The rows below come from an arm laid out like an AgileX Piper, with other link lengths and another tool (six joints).
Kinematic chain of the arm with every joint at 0, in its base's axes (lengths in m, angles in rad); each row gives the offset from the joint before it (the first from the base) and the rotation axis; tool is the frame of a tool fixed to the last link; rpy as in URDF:
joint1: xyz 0 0 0.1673 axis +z
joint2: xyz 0 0 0 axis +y
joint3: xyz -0.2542 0 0.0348 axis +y
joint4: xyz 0.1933 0 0.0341 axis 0.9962 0 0.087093
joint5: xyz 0 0 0 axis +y
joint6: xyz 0.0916 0 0.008 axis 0.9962 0 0.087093
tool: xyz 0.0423 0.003 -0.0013 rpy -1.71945 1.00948 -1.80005
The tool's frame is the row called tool.
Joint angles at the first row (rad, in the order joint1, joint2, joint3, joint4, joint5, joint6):
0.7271 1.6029 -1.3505 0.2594 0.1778 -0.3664
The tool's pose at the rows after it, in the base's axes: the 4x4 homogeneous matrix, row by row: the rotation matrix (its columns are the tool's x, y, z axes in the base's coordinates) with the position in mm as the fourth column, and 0 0 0 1 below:
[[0.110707 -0.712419 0.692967 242.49], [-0.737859 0.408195 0.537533 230.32], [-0.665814 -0.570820 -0.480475 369.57], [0 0 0 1]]
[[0.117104 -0.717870 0.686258 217.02], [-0.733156 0.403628 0.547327 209.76], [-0.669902 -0.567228 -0.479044 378.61], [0 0 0 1]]
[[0.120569 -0.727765 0.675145 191.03], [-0.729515 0.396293 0.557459 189.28], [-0.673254 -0.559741 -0.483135 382.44], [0 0 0 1]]
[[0.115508 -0.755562 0.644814 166.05], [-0.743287 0.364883 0.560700 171.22], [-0.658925 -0.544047 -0.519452 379.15], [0 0 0 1]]
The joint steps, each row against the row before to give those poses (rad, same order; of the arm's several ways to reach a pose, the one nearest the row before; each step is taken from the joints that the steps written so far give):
0.0000 -0.1122 0.0504 -0.0043 0.0764 0.0000
0.0000 -0.1272 0.0814 0.0026 0.0452 0.0018
0.0000 -0.1267 0.0828 0.0075 0.0499 0.0001
0.0000 -0.1095 0.0646 0.0043 0.0901 0.0000

